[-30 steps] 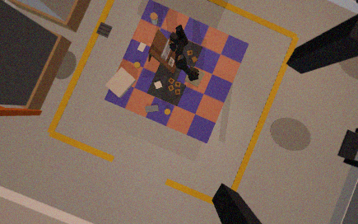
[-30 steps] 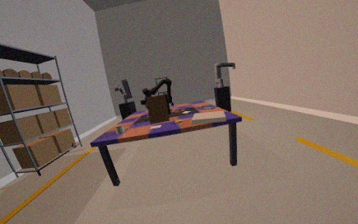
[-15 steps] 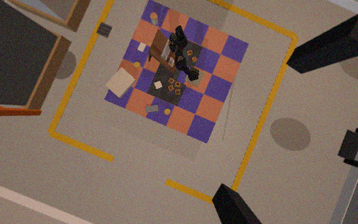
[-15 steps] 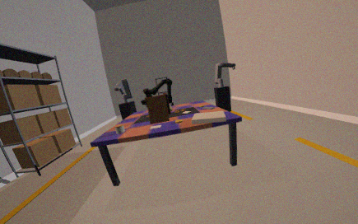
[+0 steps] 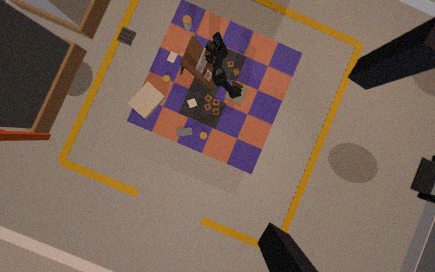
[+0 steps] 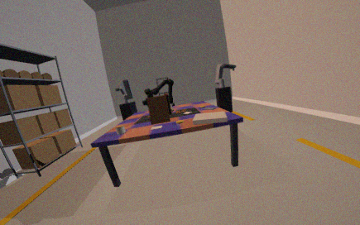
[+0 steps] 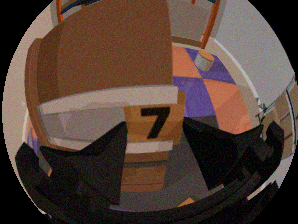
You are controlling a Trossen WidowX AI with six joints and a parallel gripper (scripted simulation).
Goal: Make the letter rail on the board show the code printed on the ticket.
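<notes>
My gripper tip is now 90 mm past the white ticket, 120 mm to the right of it and 80 mm above it. Round my gripper tip: brown letter tile: right at my gripper tip; then dark mat: 190 mm behind, 140 mm to the left, 150 mm below; then beige slab: 280 mm ahead, 610 mm to the left, 140 mm below.
</notes>
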